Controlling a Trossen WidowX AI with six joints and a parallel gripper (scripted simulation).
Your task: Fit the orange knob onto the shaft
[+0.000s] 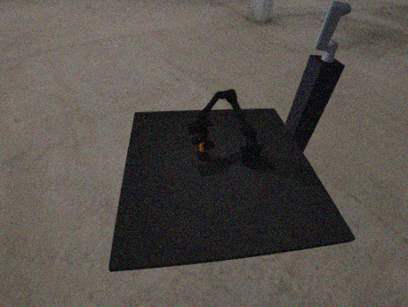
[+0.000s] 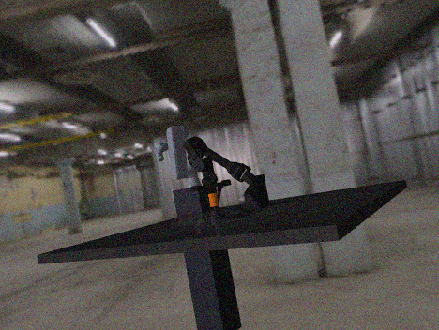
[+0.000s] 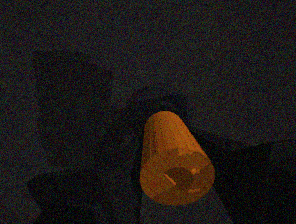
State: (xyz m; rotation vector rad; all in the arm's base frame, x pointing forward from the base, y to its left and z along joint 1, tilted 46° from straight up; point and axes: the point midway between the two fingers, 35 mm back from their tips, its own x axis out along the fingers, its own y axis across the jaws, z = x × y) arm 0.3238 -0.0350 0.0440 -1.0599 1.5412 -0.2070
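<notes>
Now: gripper tip 20 mm below the orange knob. From my gripper tip the other things lie so: round dark pedestal: 40 mm below.
</notes>
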